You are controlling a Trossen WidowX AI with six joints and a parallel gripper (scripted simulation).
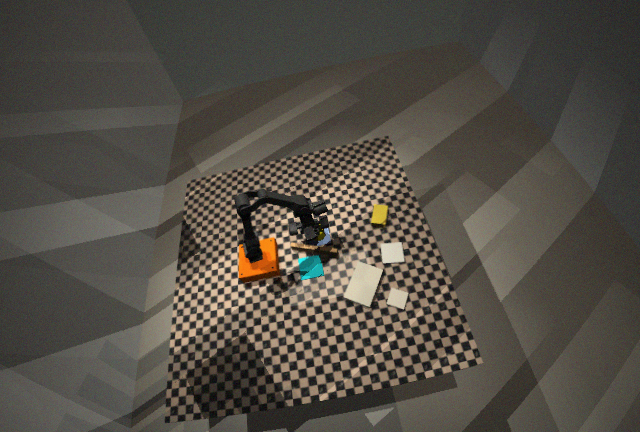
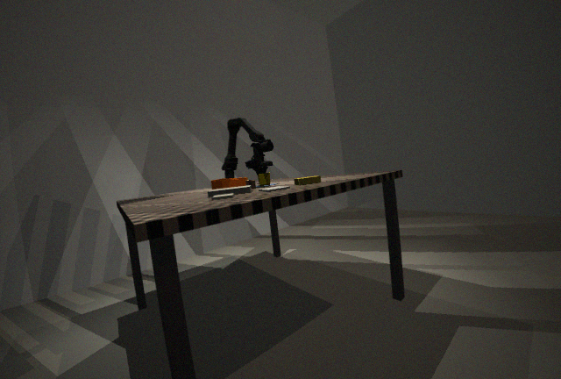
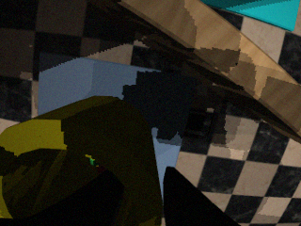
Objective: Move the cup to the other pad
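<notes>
The cyan pad lies 60 mm behind my gripper tip, 150 mm to the right of it and 50 mm below it. From my gripper tip the other things lie so: brown stick 10 mm behind, 80 mm to the right, 30 mm below; yellow block 350 mm ahead, 20 mm to the right, 20 mm below.
</notes>
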